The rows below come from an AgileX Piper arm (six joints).
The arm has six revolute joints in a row. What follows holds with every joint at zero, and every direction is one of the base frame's.
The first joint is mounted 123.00 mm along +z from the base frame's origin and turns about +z.
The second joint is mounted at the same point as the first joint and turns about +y.
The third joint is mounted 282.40 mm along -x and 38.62 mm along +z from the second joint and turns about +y.
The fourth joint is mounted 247.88 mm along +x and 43.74 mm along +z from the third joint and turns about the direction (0.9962, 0, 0.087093).
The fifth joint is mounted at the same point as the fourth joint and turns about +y.
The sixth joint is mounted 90.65 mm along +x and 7.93 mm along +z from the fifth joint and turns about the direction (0.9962, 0, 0.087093).
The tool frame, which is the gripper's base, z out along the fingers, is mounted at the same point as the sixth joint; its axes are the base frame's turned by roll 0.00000, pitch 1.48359 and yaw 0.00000 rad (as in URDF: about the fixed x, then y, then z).
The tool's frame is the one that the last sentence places.
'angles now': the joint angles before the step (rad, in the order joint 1, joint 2, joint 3, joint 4, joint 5, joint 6). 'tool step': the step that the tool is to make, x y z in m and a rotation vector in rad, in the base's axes. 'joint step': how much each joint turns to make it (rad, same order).
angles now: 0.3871, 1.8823, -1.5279, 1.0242, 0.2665, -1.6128
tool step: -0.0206, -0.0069, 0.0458, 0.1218, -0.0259, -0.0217
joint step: -0.0001, -0.1053, -0.0001, 0.0004, 0.0191, 0.1090
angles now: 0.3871, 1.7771, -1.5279, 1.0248, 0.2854, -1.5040
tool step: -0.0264, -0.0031, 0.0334, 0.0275, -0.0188, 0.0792
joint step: 0.0000, -0.0917, 0.0003, -0.0230, 0.1022, 0.0339
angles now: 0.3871, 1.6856, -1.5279, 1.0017, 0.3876, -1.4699
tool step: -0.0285, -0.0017, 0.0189, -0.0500, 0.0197, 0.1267
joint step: 0.0002, -0.0746, 0.0003, -0.0817, 0.1664, 0.0430
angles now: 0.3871, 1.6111, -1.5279, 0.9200, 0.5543, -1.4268
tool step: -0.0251, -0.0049, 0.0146, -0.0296, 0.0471, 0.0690
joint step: 0.0001, -0.0657, -0.0001, -0.0761, 0.1302, 0.0846
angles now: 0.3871, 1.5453, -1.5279, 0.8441, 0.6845, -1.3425
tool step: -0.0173, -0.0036, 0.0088, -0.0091, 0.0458, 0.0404
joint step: 0.0000, -0.0425, -0.0002, -0.0308, 0.0890, 0.0581
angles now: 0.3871, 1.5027, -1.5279, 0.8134, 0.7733, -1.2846
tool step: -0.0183, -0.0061, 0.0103, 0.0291, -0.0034, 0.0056
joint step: -0.0001, -0.0627, 0.0323, 0.0158, 0.0128, 0.0145
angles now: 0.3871, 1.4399, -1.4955, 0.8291, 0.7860, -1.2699
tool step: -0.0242, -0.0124, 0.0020, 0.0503, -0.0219, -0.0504
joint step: 0.0002, -0.1086, 0.1130, 0.0261, -0.0705, 0.0065
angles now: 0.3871, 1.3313, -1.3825, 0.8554, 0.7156, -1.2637
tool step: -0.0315, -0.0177, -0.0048, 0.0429, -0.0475, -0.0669
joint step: -0.0001, -0.1462, 0.1583, 0.0262, -0.0995, -0.0170
